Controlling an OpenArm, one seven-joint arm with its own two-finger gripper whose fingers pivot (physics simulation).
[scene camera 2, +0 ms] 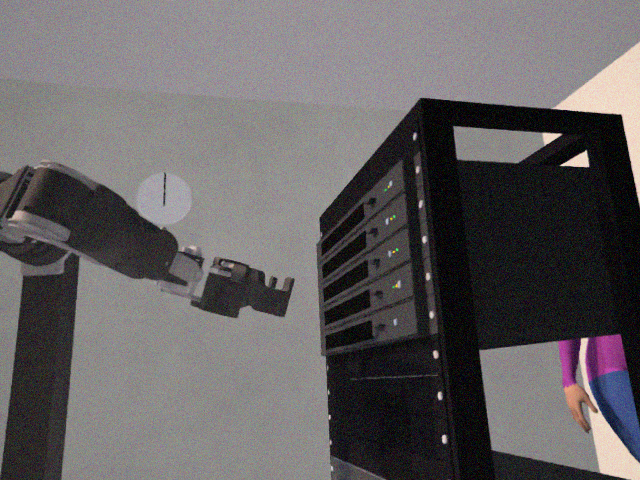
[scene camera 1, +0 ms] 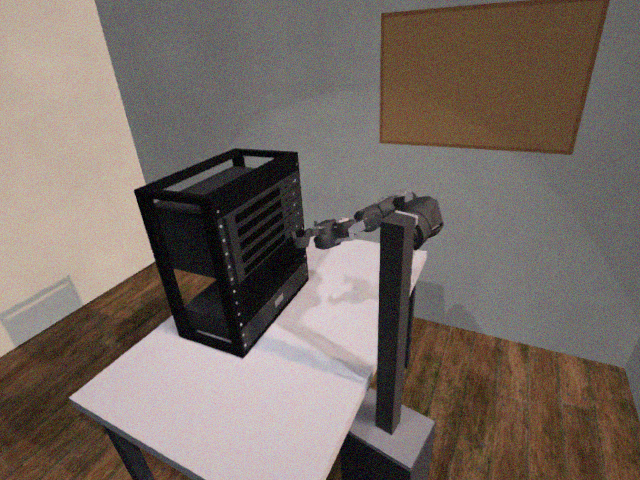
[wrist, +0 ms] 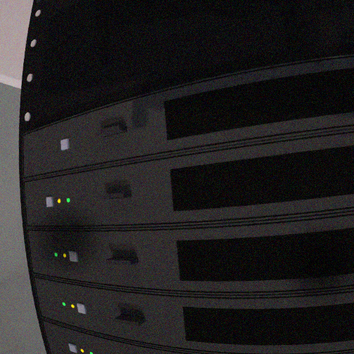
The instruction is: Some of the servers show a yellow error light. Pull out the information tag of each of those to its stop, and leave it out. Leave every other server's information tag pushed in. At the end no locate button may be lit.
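The black rack (scene camera 1: 227, 268) (scene camera 2: 454, 289) holds several grey servers. In the wrist view, which shows them bottom server uppermost, the bottom server (wrist: 85, 150) has a pale button (wrist: 64, 144) and no visible lights. The second server (wrist: 90, 212), third server (wrist: 95, 240) and fourth server (wrist: 102, 295) each show a yellow light, a green light and a pale button; part of another server with such lights shows below them. No button looks plainly lit. Each server has a small dark tab (wrist: 118, 190) (scene camera 2: 373, 230); how far each stands out is unclear. My gripper (scene camera 2: 280, 284) (scene camera 1: 299, 236) is open and empty, apart from the rack front.
The rack stands on a white table (scene camera 1: 222, 403). The arm's dark post (scene camera 1: 395, 325) (scene camera 2: 38, 361) stands beside the table. A corkboard (scene camera 1: 485, 77) hangs on the wall. A person (scene camera 2: 607, 372) partly shows behind the rack in scene camera 2.
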